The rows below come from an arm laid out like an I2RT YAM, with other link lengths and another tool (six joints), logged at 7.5 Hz.
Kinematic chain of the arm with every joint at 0, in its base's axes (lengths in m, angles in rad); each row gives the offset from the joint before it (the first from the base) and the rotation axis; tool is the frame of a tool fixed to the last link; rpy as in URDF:
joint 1: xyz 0 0 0.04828 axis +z
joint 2: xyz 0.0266 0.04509 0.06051 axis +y
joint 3: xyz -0.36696 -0.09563 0 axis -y
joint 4: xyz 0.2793 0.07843 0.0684 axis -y
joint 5: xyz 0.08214 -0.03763 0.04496 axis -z
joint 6: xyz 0.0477 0 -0.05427 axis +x
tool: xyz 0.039 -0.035 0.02 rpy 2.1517 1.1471 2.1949
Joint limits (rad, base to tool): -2.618..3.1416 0..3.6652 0..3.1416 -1.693..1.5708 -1.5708..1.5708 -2.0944..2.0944
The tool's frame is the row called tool.
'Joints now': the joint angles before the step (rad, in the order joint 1, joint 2, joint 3, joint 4, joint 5, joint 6). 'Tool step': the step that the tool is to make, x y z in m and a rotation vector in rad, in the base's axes. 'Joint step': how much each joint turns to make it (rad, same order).
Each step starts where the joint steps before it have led.
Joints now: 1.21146 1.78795 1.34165 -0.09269 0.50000 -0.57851
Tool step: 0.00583 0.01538 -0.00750 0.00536 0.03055 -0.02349
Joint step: 0.00335 0.05330 0.05771 -0.03213 0.00683 0.04572
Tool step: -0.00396 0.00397 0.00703 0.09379 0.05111 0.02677
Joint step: 0.00555 -0.00662 0.00452 0.02941 -0.05992 0.06488
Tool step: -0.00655 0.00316 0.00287 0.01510 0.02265 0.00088
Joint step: 0.01487 0.00028 0.01597 -0.02337 -0.00128 0.03310
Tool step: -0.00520 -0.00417 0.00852 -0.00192 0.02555 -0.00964
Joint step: 0.00876 -0.01561 0.02244 -0.06241 0.00350 0.03291
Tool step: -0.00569 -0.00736 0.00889 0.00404 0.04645 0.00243
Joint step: 0.00520 -0.02450 0.01816 -0.07217 -0.02224 0.04371
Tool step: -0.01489 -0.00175 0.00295 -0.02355 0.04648 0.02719
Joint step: 0.02447 -0.01551 0.01820 -0.08299 -0.02356 0.03147
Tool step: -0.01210 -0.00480 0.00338 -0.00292 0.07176 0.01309
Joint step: 0.01780 -0.01752 0.01898 -0.08259 -0.03798 0.06102
